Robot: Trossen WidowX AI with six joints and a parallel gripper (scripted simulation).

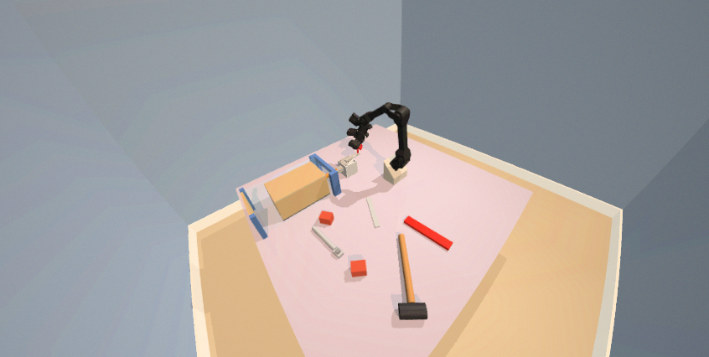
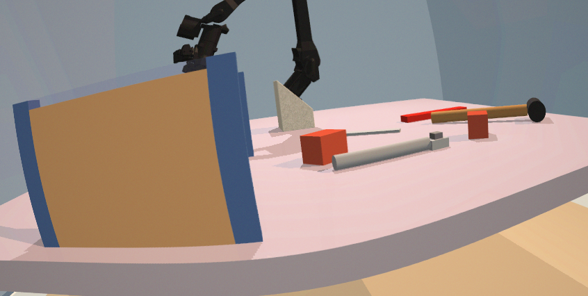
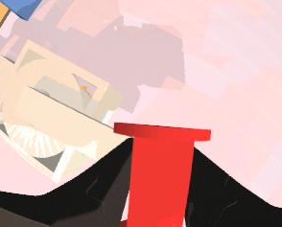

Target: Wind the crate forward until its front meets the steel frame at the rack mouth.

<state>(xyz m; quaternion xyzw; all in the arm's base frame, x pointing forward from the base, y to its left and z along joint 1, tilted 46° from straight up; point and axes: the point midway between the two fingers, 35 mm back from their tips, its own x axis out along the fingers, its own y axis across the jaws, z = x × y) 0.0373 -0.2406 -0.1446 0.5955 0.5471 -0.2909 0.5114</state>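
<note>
My gripper tip is now 3 cm short of the pale crank arm, 3 cm above it and 2 cm to the right of it. Round my gripper tip: red knob 2 cm to the left; pale winch 10 cm below, 8 cm ahead, 1 cm to the left; blue frame 25 cm ahead, 3 cm below, 1 cm to the right.
</note>
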